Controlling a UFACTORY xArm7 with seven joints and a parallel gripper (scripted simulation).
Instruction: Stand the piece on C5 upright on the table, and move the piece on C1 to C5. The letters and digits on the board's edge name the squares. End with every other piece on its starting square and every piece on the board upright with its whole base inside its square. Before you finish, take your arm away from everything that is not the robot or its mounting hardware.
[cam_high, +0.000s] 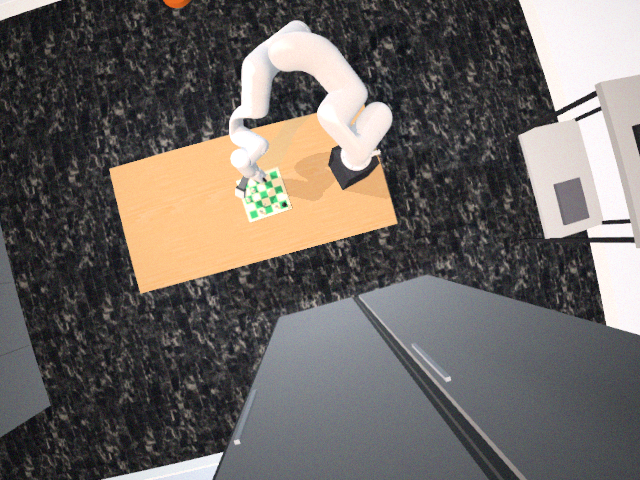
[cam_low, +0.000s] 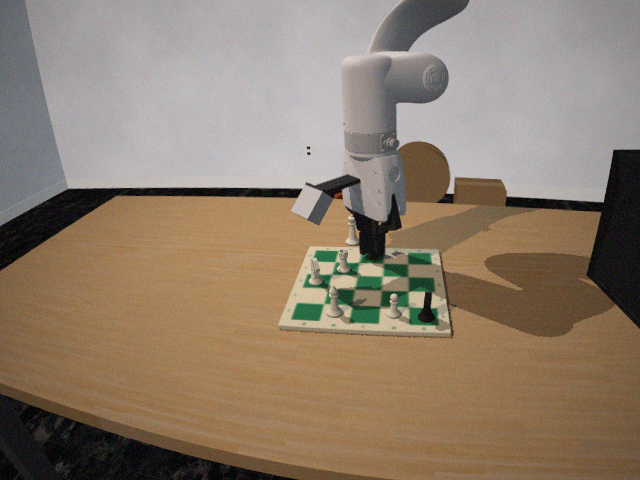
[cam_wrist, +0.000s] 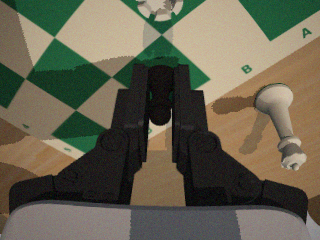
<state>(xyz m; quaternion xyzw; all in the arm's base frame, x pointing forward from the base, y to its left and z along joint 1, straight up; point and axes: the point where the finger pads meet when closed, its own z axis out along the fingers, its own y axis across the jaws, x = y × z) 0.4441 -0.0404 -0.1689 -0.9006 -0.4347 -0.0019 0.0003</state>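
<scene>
The black pawn lies 1 cm below my hand. Round my hand: chessboard (1 cm behind, 8 cm to the left, 3 cm below); tall black piece (10 cm behind, 15 cm to the left, 1 cm below); white pawn (5 cm behind, 14 cm to the left, 1 cm below).
</scene>
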